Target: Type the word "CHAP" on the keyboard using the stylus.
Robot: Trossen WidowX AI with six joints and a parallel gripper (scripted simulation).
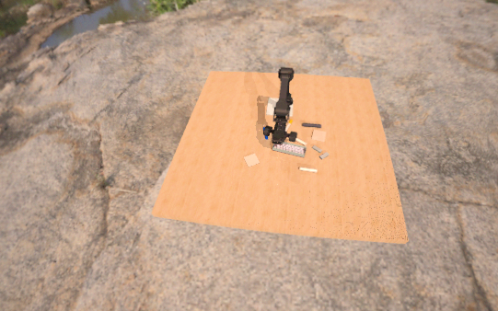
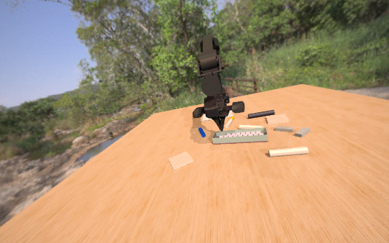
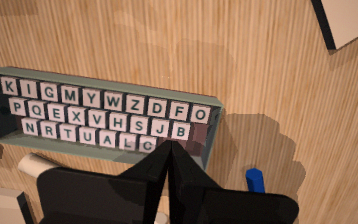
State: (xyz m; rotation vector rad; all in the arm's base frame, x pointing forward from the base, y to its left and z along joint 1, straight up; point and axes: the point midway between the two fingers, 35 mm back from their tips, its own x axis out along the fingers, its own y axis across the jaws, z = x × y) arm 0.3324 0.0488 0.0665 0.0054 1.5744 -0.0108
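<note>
Right now my gripper tip is 130 mm to the left of the blue stylus, 110 mm past it and 30 mm above it. Round my gripper tip: grey stylus tip (140 mm to the right, 140 mm behind, 30 mm below); yellow-tipped marker (190 mm behind, 30 mm below, 10 mm to the left); black cylinder (230 mm behind, 150 mm to the left, 30 mm below).
</note>
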